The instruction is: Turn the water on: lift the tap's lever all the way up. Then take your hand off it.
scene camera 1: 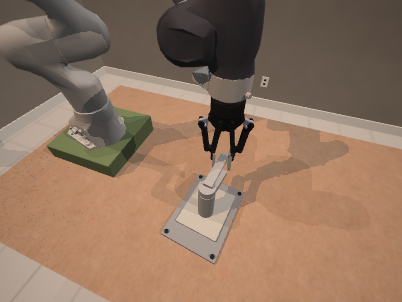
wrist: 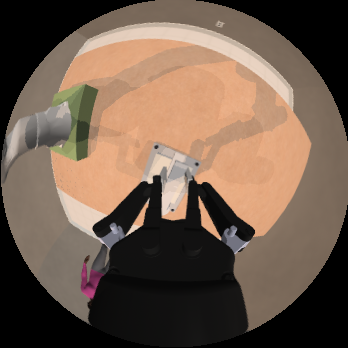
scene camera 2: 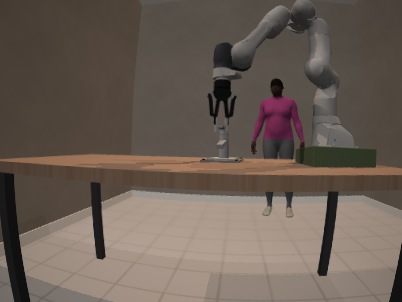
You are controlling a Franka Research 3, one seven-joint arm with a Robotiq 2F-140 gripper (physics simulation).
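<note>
The grey tap [scene camera 1: 205, 206] [scene camera 2: 224, 149] stands upright on its grey baseplate [scene camera 1: 192, 243] [scene camera 2: 205, 160]. Its pale lever [scene camera 1: 216, 171] [wrist: 175, 184] reaches from the top of the body, above the short spout, toward the gripper. How steeply the lever is tilted is hard to tell. My gripper [scene camera 1: 222, 162] [scene camera 2: 221, 126] [wrist: 175, 172] points down and is shut on the lever's outer end, with one finger on each side of it. The fingers hide part of the lever in the wrist view.
The arm's base stands on a green block [scene camera 1: 102, 160] [scene camera 2: 345, 157] [wrist: 82, 125] on the wooden table [scene camera 1: 300, 240] [scene camera 2: 125, 170], to the left in scene camera 1. A person in a pink top [scene camera 2: 278, 119] [wrist: 89, 283] stands behind the table in scene camera 2.
</note>
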